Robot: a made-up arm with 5 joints.
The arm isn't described. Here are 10 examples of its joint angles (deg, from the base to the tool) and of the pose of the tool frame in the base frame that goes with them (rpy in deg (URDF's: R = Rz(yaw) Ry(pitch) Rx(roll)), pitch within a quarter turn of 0, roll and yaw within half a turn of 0; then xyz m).
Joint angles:
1: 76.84 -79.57 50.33 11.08 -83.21
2: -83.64 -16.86 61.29 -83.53 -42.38
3: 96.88 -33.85 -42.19 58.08 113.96
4: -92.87 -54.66 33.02 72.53 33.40
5: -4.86 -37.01 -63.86 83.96 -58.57
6: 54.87 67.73 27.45 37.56 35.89
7: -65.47 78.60 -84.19 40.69 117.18
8: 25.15 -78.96 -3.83 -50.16 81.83
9: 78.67 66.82 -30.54 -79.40 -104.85
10: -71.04 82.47 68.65 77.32 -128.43
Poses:
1: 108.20 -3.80 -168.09 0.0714 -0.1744 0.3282
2: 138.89 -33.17 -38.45 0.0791 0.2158 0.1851
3: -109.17 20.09 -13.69 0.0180 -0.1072 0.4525
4: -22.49 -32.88 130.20 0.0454 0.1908 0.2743
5: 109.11 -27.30 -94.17 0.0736 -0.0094 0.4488
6: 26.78 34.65 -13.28 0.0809 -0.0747 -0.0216
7: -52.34 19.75 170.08 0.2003 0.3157 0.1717
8: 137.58 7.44 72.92 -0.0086 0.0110 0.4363
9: 134.50 12.78 -156.41 0.0937 -0.3141 0.1380
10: -146.30 -25.92 14.28 0.0356 -0.0584 0.1263
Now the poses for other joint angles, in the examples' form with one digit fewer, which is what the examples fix.
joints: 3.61 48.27 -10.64 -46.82 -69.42
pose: 99.6 -17.6 -96.5 0.363 -0.032 0.130
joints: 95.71 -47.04 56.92 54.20 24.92
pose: -10.4 -23.9 -71.4 0.011 -0.200 0.179
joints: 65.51 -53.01 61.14 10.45 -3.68
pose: 18.5 -70.4 -85.1 0.125 -0.209 0.213
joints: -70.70 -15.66 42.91 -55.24 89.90
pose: -118.0 -2.6 162.1 0.139 0.237 0.220
